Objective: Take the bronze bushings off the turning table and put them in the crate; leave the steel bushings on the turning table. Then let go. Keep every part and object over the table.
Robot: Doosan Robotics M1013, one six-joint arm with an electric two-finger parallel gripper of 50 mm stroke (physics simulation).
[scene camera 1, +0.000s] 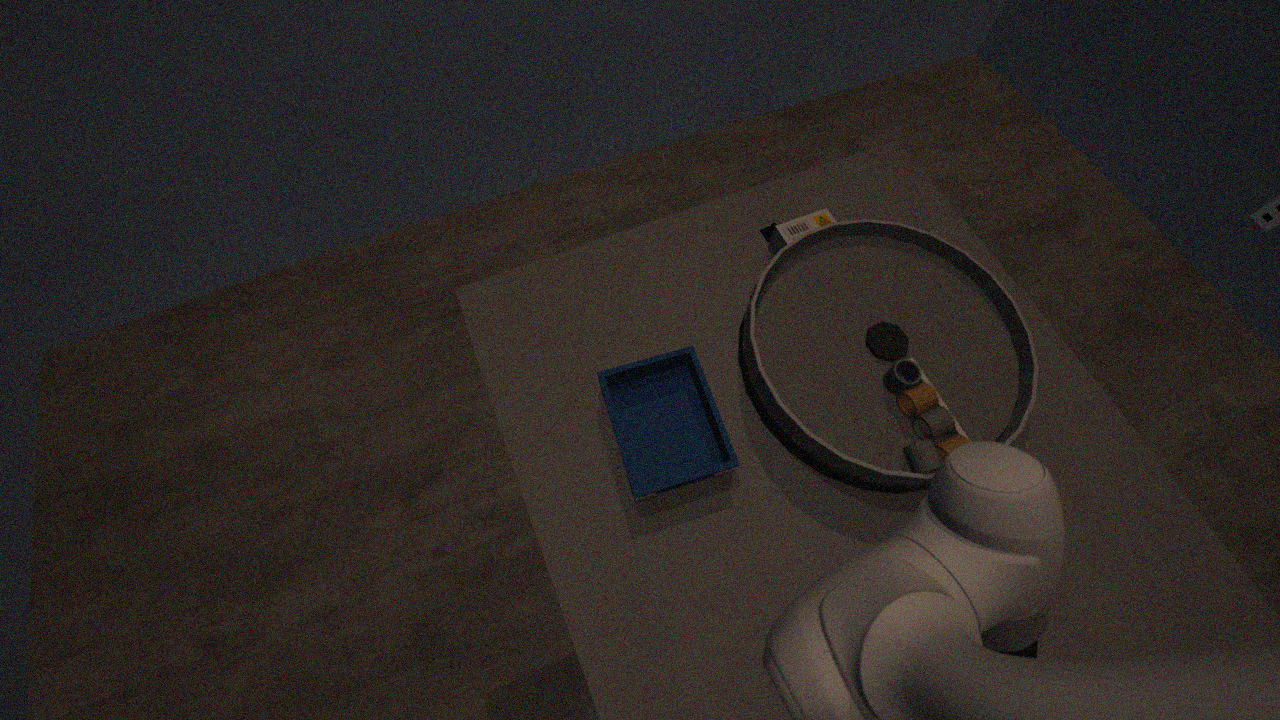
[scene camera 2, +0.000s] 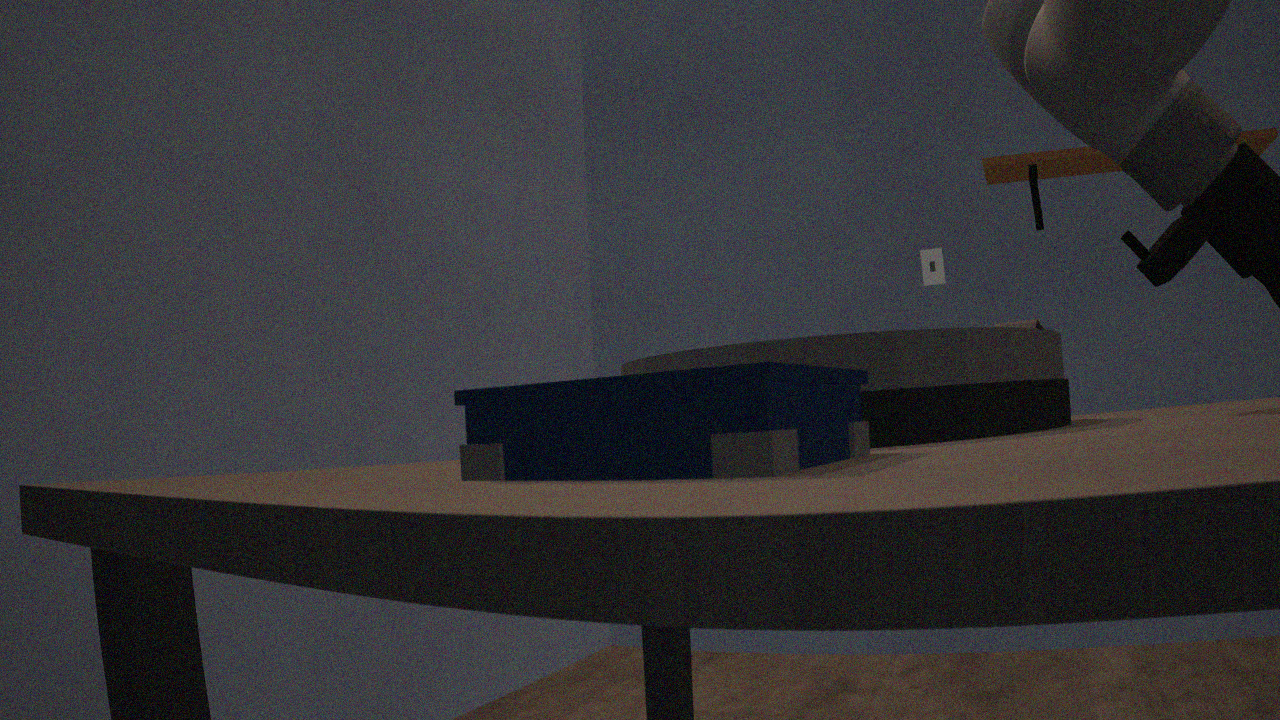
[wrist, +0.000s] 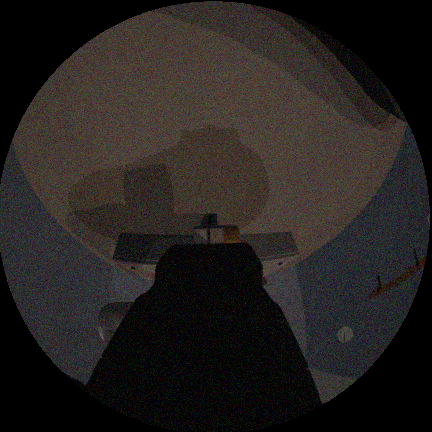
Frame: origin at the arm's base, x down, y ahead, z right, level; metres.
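Where they show: gripper, fingertip midpoint: (wrist: 210, 221).
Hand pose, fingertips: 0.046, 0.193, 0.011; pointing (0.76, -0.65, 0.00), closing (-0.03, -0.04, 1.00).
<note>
After its pixels a point has its place, as x, y, z.
The turning table (scene camera 1: 776, 413) @(0.000, 0.618, 0.000) (scene camera 2: 966, 358) @(-0.004, 0.516, 0.027) is a round disc with a raised grey rim. On it, in scene camera 1, a bronze bushing (scene camera 1: 917, 399) @(-0.037, 0.526, 0.162) lies between an upright steel bushing (scene camera 1: 904, 374) @(-0.004, 0.566, 0.195) and a grey steel bushing (scene camera 1: 936, 420) @(-0.037, 0.490, 0.163). Another bronze bushing (scene camera 1: 951, 443) @(-0.034, 0.456, 0.159) shows partly beside the arm, next to another grey bushing (scene camera 1: 921, 456) @(-0.034, 0.465, 0.112). The blue crate (scene camera 1: 666, 425) @(0.049, 0.695, -0.131) (scene camera 2: 626, 429) @(0.030, 0.697, -0.207) looks empty inside. My gripper (wrist: 210, 221) @(0.046, 0.193, 0.011) is shut, with no part visible between its fingertips. A bronze piece (wrist: 232, 234) @(0.031, 0.180, 0.039) shows just right of the fingers, partly hidden. The arm hides the gripper in scene camera 1.
A pale strip (scene camera 1: 947, 407) @(0.002, 0.495, 0.217) runs beside the row of bushings, near a dark hub (scene camera 1: 887, 341) @(-0.007, 0.619, 0.208). A labelled box (scene camera 1: 805, 224) @(-0.004, 0.855, 0.242) sits against the turning table's far rim. The crate stands left of the turning table, near the edge of the table (scene camera 1: 554, 358) @(0.054, 0.881, -0.221). The white arm (scene camera 1: 966, 555) @(-0.263, 0.399, -0.051) covers the near right.
</note>
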